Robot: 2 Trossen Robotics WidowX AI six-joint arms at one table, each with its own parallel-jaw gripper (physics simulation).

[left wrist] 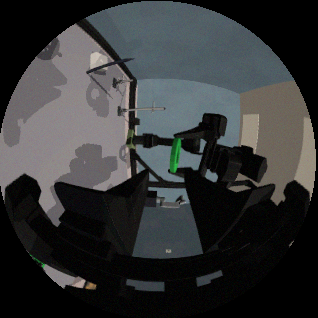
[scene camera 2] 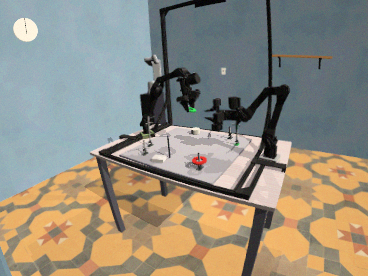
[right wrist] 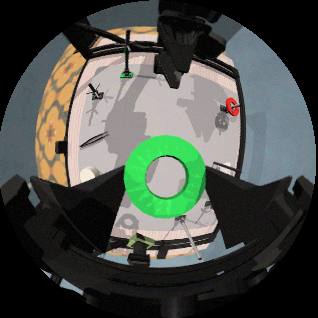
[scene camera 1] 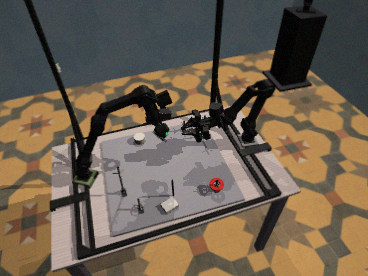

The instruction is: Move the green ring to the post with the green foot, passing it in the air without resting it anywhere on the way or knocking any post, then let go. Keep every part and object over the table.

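Pixels of known places: left gripper, fingertip midpoint: [left wrist: 166, 173] [scene camera 2: 204, 114] [right wrist: 177, 80] [scene camera 1: 181, 131]; right gripper, fingertip midpoint: [left wrist: 170, 153] [scene camera 2: 190, 111] [right wrist: 165, 169]; left arm's base at its link origin: [scene camera 2: 270, 155] [scene camera 1: 247, 139]; right arm's base at its link origin: [left wrist: 133, 139] [scene camera 2: 147, 132] [right wrist: 139, 245] [scene camera 1: 84, 175].
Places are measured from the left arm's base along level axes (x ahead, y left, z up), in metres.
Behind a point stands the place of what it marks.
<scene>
The green ring [scene camera 1: 166, 133] @(z 0.210, x 0.482, y 0.074 m) [scene camera 2: 192, 110] @(z 0.212, x 0.481, y 0.070 m) [left wrist: 173, 156] @(z 0.204, x 0.471, y 0.061 m) [right wrist: 135, 176] @(z 0.215, x 0.509, y 0.036 m) is held in the air over the back of the table. My right gripper [right wrist: 165, 169] @(z 0.202, x 0.502, y 0.061 m) is shut on it, fingers pointing down. My left gripper [scene camera 2: 207, 116] @(z 0.192, x 0.404, y 0.054 m) is level, pointing toward the ring from the picture's right in both scene views. It is partly open and empty, apart from the ring. The upright post with the green foot [scene camera 2: 237, 144] @(z -0.015, x 0.250, y -0.086 m) [right wrist: 127, 74] @(z -0.011, x 0.262, y -0.088 m) stands at the back right in scene camera 2, below the left gripper. The left arm hides it in scene camera 1.
A red ring [scene camera 1: 212, 187] @(z 0.028, x 0.298, y 0.307 m) [scene camera 2: 203, 161] @(z 0.031, x 0.244, y 0.297 m) [right wrist: 229, 106] @(z 0.034, x 0.286, y 0.272 m) is around a short post at the front right. A white block [scene camera 1: 170, 205] @(z 0.000, x 0.514, y 0.350 m) [scene camera 2: 159, 158] @(z 0.000, x 0.501, y 0.353 m) lies beside a thin dark post [scene camera 2: 169, 148] @(z 0.039, x 0.486, y 0.284 m) at the front. A white round piece [scene camera 1: 139, 138] @(z 0.015, x 0.627, y -0.117 m) [scene camera 2: 195, 131] @(z 0.005, x 0.608, y -0.109 m) and a short branched post [right wrist: 96, 92] @(z 0.012, x 0.354, y -0.161 m) are at the back.
</scene>
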